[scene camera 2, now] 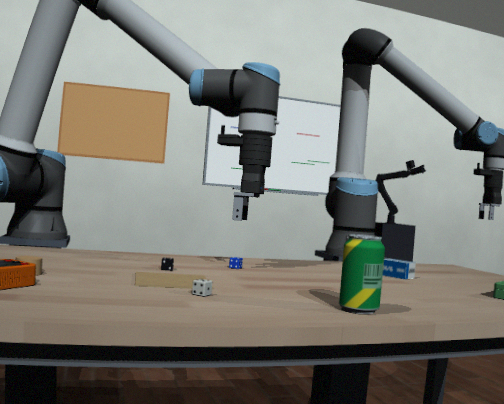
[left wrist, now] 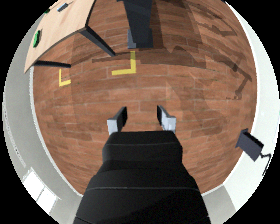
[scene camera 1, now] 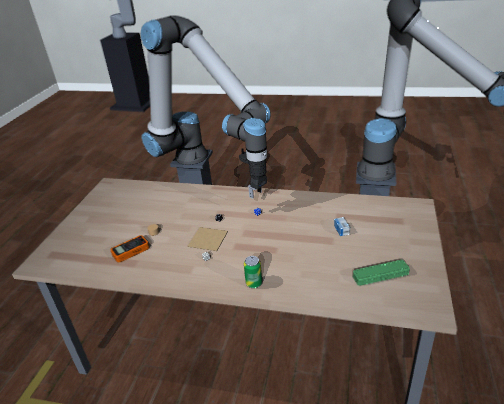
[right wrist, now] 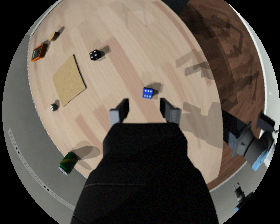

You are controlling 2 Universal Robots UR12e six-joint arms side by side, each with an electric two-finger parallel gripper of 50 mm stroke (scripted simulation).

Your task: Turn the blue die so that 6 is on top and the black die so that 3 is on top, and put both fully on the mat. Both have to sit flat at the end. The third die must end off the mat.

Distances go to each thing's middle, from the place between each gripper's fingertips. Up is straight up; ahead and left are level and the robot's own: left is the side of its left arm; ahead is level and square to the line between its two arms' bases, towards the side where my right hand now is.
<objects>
Now: right hand (scene camera 2: 239, 220) 220 mm short of the tan mat (scene camera 2: 147, 279), 170 mm to the left of it and 130 mm above it.
</objects>
